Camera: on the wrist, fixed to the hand. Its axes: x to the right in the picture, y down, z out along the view.
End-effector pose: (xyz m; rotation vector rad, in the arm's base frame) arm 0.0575 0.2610 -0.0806 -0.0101 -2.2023 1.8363
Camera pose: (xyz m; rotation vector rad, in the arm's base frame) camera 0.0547 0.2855 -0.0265 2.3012 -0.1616 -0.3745
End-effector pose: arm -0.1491 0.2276 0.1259 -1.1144 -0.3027 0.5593
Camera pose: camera -0.1057 0.1986 0.1544 0.5173 -2.0530 -1.7388
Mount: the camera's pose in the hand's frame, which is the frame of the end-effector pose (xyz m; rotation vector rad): 0.0181 -0.0470 -0.0316 -0.0857 -0.8928 -3.0000
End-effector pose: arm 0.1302 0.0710 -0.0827 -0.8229 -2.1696 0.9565
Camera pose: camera 0.1289 0.0715 -0.0233 2.5937 -1.1824 -0.6758
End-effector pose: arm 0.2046 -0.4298 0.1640 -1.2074 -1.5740 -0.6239
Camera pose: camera 0.1745 -0.4666 0.1998 -1.3260 1.5373 0.8962
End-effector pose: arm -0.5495 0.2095 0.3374 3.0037 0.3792 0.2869
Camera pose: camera -0.5497 0.2618 0.3657 -0.2544 2.6640 -0.9335
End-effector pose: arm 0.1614 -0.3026 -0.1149 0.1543 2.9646 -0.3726
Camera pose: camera 0.1337 -0.3384 -0.0764 -2.8039 0.1040 -0.1707
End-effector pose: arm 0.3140 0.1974 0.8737 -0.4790 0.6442 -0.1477
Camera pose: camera 0.3098 0.1389 0.8641 -1.0769 -1.4940 -2.4983
